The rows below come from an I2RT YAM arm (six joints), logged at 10 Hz.
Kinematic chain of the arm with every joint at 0, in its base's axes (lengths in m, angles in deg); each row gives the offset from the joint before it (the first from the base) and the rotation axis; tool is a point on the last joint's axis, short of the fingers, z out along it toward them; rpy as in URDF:
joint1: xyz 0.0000 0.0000 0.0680 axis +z
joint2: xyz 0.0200 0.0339 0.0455 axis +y
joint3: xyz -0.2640 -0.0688 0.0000 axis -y
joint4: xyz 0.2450 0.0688 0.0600 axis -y
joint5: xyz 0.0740 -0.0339 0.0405 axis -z
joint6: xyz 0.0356 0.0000 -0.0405 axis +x
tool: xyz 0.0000 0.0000 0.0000 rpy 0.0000 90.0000 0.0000
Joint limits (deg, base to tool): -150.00..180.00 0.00..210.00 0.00..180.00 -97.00..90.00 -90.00..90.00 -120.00..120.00
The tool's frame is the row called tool.
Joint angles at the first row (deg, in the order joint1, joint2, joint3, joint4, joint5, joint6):
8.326 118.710 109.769 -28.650 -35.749 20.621
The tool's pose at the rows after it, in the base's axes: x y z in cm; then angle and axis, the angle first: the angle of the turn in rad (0 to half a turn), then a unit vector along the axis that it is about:
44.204, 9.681, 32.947, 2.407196, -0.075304, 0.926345, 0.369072
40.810, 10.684, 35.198, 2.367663, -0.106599, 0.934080, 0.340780
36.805, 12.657, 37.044, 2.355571, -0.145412, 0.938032, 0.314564
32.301, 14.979, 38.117, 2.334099, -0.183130, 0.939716, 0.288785
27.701, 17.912, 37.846, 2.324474, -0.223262, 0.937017, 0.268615
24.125, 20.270, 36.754, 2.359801, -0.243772, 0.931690, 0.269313
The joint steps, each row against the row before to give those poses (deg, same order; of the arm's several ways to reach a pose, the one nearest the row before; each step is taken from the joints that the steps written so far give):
1.603 -6.732 -3.932 -1.999 3.218 -3.359
2.421 -6.992 -4.255 -1.969 3.859 -3.101
4.473 -6.799 -3.762 -3.167 4.403 -2.498
6.264 -7.190 -5.376 -1.066 6.043 -1.166
8.605 -6.056 -6.455 0.800 7.077 0.208
7.563 -3.399 -5.050 0.499 4.209 2.752

